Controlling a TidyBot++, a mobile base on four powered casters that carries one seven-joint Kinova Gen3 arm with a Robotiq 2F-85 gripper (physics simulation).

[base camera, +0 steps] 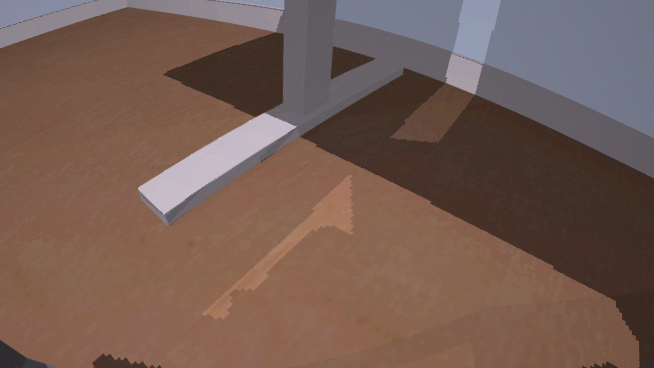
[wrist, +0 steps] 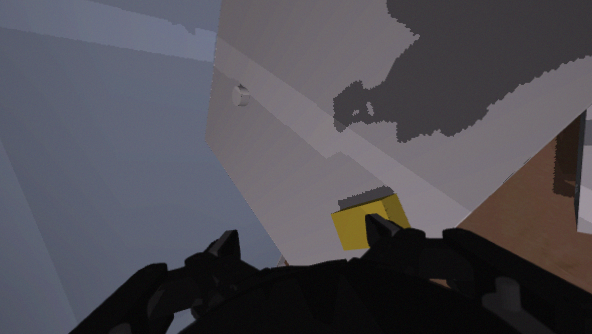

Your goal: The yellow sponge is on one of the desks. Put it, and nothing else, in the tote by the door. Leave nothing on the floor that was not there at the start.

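Places are measured from the arm's base along level axes (x up, y right, z ahead), in millimetres.
Where they show: gripper, fingertip midpoint: (wrist: 303,236).
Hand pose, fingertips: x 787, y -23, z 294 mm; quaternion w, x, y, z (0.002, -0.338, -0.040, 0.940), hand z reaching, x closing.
Observation:
Each offset is from my fingertips to the top centre of the thing. "spot": to the spot under its first point. Level surfaces: height alone.
The yellow sponge {dx -188, dy -76, dz +81 mm} (wrist: 352,227) lies on the grey-white desk top {dx -233 mm} (wrist: 265,175) near the desk's edge, low in the wrist view. My gripper (wrist: 303,236) is open, with nothing between its fingers. Its right fingertip overlaps the sponge in the wrist view and hides part of it; the left fingertip is well to the left of it. The gap between fingertips and sponge cannot be judged exactly. The tote does not show in either view.
A small white round object {dx -209, dy +188, dz +463 mm} (wrist: 241,95) is on the desk top at upper left. A blue-grey wall (wrist: 125,125) is beside the desk. In the base camera view, a desk post (base camera: 306,60) stands on a long foot {spot: dx -1158, dy -144, dz +210 mm} (base camera: 215,165) on the brown floor {dx -1183 mm} (base camera: 125,260).

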